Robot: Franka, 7 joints.
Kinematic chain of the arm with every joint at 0, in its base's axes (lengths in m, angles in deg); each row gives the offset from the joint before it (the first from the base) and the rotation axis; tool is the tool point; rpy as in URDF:
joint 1: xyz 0 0 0.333 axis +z
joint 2: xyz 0 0 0 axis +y
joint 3: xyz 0 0 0.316 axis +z
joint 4: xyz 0.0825 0 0 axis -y
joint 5: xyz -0.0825 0 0.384 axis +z
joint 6: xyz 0 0 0 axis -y
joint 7: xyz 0.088 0 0 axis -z
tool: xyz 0 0 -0.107 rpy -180 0 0
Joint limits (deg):
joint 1: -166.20..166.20
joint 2: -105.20..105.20
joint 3: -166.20..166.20
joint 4: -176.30..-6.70
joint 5: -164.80..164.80
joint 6: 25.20..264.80
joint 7: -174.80..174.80
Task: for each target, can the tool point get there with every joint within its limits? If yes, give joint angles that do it. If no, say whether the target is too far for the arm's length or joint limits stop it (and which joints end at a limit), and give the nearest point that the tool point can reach.
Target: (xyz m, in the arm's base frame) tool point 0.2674 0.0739 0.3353
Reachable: yes | joints 98.55 3.35 -64.15 -146.89 138.53 240.82 -103.69
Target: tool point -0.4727 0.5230 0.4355
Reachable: yes | joints 84.69 59.17 85.42 -83.59 -96.34 84.30 -6.62
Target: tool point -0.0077 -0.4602 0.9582
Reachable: yes | joints -138.01 7.31 42.15 -45.31 -122.25 194.26 17.35
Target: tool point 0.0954 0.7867 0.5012
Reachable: yes | joints 46.54 89.38 109.43 -59.80 -20.30 134.75 -133.12
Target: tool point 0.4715 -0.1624 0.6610
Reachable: yes | joints 26.67 -26.78 -36.06 -122.74 27.30 157.32 7.37
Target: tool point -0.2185 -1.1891 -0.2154
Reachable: no: too far | nearest point -0.1412 -0.7684 -0.0214 | short by 0.470 m
